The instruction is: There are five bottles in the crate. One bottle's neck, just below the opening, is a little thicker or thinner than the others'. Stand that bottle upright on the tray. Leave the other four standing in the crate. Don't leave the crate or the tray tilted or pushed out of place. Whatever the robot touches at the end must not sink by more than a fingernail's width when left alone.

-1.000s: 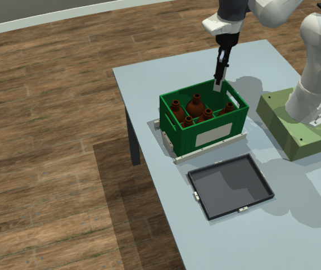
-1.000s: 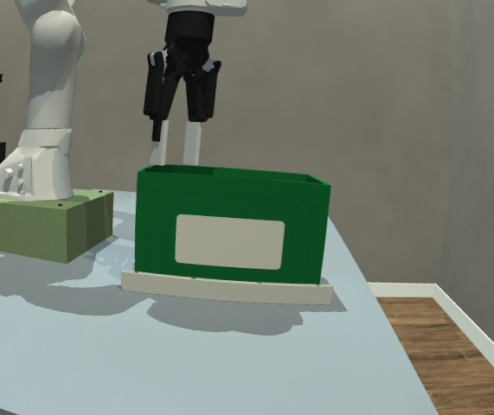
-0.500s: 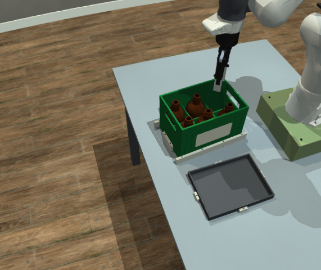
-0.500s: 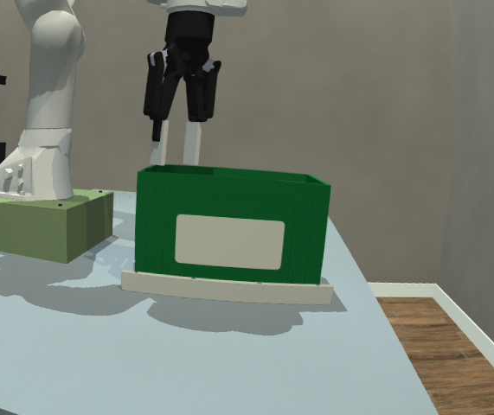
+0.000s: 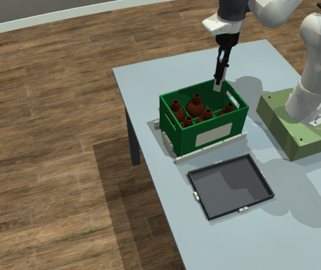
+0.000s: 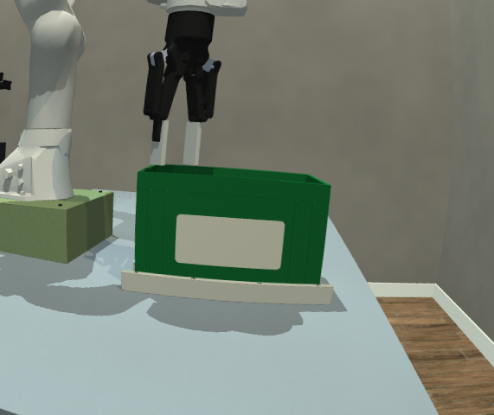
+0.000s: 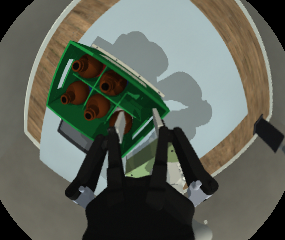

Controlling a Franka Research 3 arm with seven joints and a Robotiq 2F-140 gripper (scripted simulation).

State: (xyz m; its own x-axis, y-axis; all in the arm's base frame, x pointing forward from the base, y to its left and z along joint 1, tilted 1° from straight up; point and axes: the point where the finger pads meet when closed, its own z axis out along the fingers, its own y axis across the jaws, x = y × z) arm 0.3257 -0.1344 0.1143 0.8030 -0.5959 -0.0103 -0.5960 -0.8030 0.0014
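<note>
Right now the bottle is 90 mm ahead of my hand, 10 mm to the left of it and 130 mm below it. From my hand the other things lie so: dark tray: 60 mm ahead, 330 mm to the left, 200 mm below; then green crate: 80 mm ahead, 60 mm to the left, 130 mm below.
</note>
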